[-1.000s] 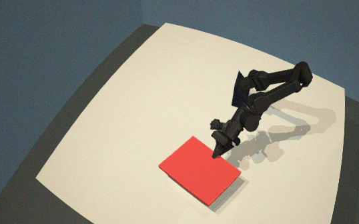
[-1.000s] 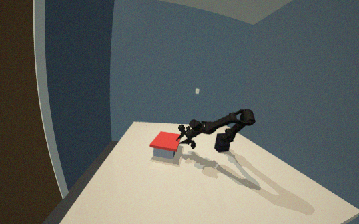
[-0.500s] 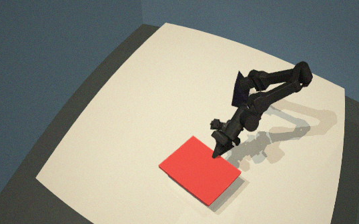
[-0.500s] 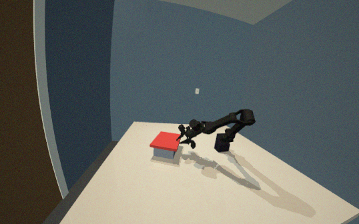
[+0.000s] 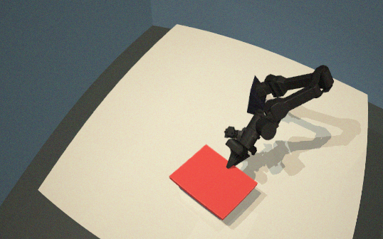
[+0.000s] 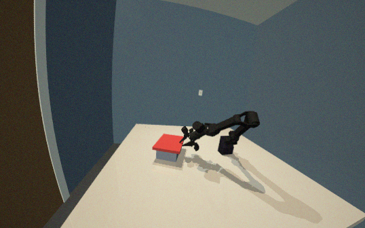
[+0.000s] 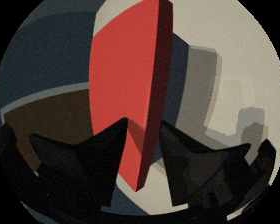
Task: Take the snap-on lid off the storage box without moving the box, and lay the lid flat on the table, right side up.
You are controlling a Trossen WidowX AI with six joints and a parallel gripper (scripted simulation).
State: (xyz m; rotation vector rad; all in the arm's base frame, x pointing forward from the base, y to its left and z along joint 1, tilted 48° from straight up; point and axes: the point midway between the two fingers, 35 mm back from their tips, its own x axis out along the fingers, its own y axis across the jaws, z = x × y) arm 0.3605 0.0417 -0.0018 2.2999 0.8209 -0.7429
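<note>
The red lid lies 70 mm ahead of my gripper tip and 20 mm to the right of it. Round my gripper tip: storage box: 70 mm ahead, 20 mm to the right, 40 mm below.
</note>
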